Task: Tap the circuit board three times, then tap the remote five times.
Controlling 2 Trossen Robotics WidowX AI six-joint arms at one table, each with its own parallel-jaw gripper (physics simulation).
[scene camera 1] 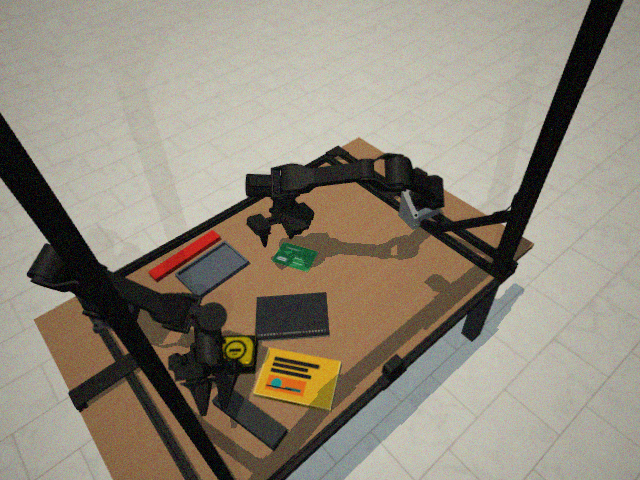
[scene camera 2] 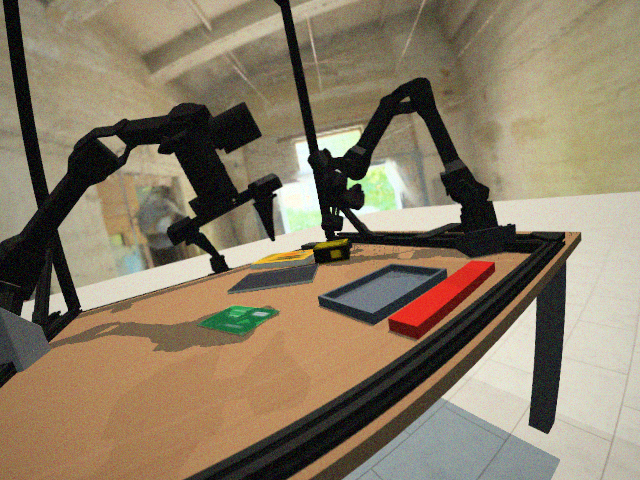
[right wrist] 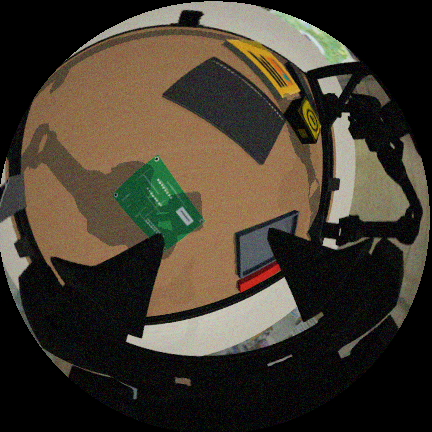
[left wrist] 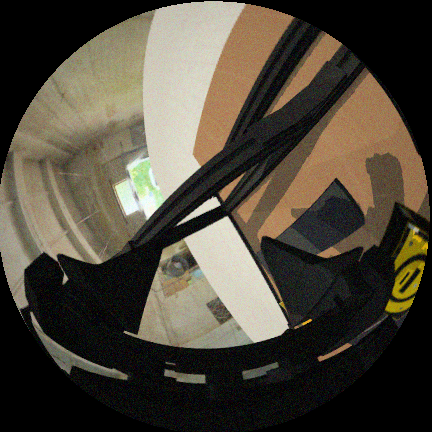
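Note:
The green circuit board (scene camera 1: pixel 294 256) (scene camera 2: pixel 239 319) (right wrist: pixel 159 200) lies flat on the table, partly in the right arm's shadow. My right gripper (scene camera 1: pixel 278 240) (scene camera 2: pixel 245 253) (right wrist: pixel 216 236) is open and empty and hangs above the table near the board, apart from it. The dark, flat remote (scene camera 1: pixel 255 421) (left wrist: pixel 325 220) lies at the lower left of the table in scene camera 1, beside the yellow book. My left gripper (scene camera 1: pixel 216 410) (left wrist: pixel 211 242) is open and empty, pointing down over the remote's upper-left end; its exact height is unclear. One left finger hides part of the remote.
A yellow tape measure (scene camera 1: pixel 238 350) (scene camera 2: pixel 330 251) (left wrist: pixel 409 284) (right wrist: pixel 311 119) stands close to the left gripper. A yellow book (scene camera 1: pixel 323 374), a dark laptop-like slab (scene camera 1: pixel 292 315), a grey tray (scene camera 1: pixel 211 268) and a red bar (scene camera 1: pixel 183 255) lie around. Black frame posts rise at the table's sides.

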